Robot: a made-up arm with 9 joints. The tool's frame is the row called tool.
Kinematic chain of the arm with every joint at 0, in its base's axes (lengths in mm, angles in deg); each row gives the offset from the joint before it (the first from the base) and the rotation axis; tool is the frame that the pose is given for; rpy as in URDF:
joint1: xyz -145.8 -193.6 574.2 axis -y
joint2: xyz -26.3 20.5 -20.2 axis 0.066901 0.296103 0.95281
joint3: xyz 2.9 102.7 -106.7 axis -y
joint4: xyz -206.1 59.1 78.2 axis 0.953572 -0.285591 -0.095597
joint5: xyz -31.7 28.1 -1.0 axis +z
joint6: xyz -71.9 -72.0 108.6 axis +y
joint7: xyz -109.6 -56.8 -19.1 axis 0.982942 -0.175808 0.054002
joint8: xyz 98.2 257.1 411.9 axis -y
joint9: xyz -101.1 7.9 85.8 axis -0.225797 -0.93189 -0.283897
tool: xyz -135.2 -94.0 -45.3 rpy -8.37 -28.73 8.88
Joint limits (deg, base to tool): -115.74..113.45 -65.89..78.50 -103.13..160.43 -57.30..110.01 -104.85..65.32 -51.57..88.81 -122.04..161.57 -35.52..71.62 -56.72..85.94
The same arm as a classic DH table. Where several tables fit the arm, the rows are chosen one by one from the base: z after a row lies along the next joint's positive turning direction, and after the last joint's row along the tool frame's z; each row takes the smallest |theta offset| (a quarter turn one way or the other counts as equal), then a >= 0, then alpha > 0; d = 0 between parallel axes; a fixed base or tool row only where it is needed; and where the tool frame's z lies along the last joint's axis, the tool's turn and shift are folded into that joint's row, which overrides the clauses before.
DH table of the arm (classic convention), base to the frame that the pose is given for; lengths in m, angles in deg. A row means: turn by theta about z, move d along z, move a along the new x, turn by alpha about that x. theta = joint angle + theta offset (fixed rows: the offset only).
base (fixed): theta_offset 0; d 0.5742; a -0.1458; alpha 90
joint1: theta_offset -4.02; d 0.1663; a -0.0248; alpha -107.22
joint2: theta_offset 0; d -0.1342; a 0.0104; alpha 107.22
joint3: theta_offset 88.29; d -0.1313; a 0.0573; alpha 73.41
joint4: theta_offset -88.36; d -0.2607; a 0.0178; alpha -95.49
joint5: theta_offset -73.33; d 0.1039; a -0.0719; alpha -90
joint6: theta_offset 86.86; d -0.1485; a 0.0131; alpha 100.13
joint7: theta_offset 0; d 0.0103; a -0.4059; alpha 79.87
joint8: theta_offset 48.36; d -0.2757; a -0.1325; alpha 21.27
joint9: theta_offset 70.84; d 0.1292; a -0.0986; alpha -101.58
tool (fixed): theta_offset 27.89; d 0.0489; a 0; alpha 0
Joint limits (deg, base to tool): -115.74..113.45 -65.89..78.5 -103.13..160.43 -57.3..110.01 -104.85..65.32 -51.57..88.81 -122.04..161.57 -35.52..71.62 -56.72..85.94

